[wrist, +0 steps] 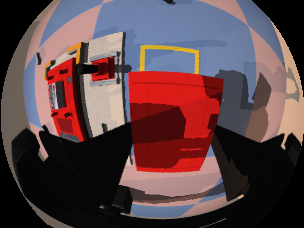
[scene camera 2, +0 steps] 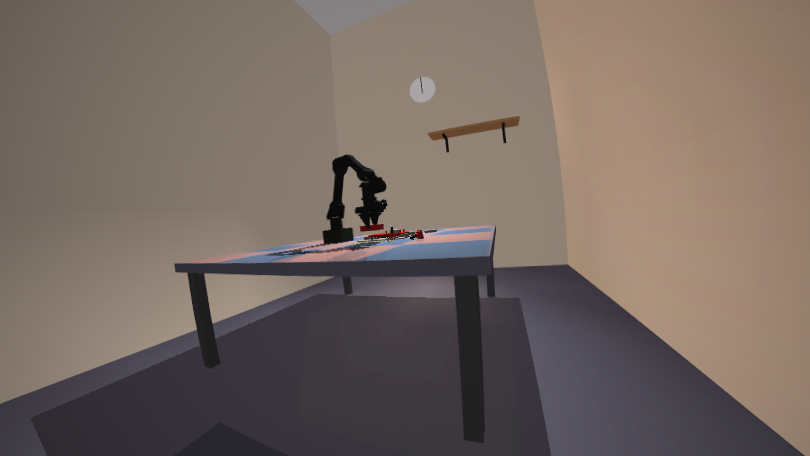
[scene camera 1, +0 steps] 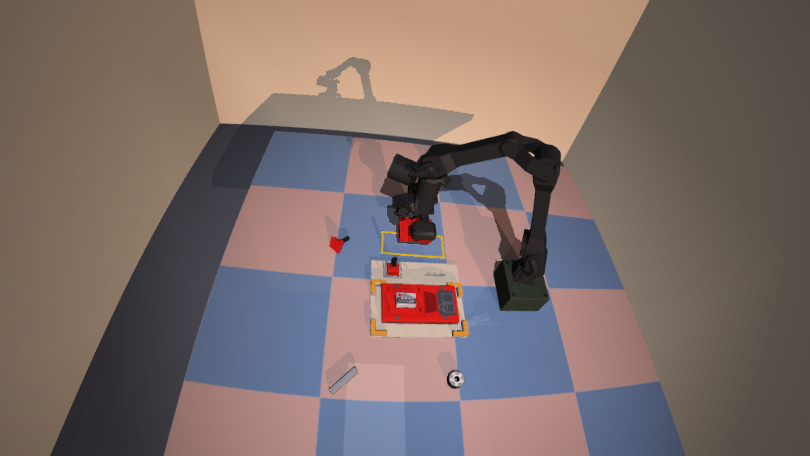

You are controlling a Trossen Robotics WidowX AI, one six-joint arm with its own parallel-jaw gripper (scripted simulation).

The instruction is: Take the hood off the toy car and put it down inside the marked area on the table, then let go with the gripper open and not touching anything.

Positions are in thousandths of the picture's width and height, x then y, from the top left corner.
Labels:
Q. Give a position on a red toy car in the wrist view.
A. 232,537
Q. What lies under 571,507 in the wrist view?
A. A red hood.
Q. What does the gripper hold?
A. A red hood.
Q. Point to a red toy car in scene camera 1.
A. At 539,668

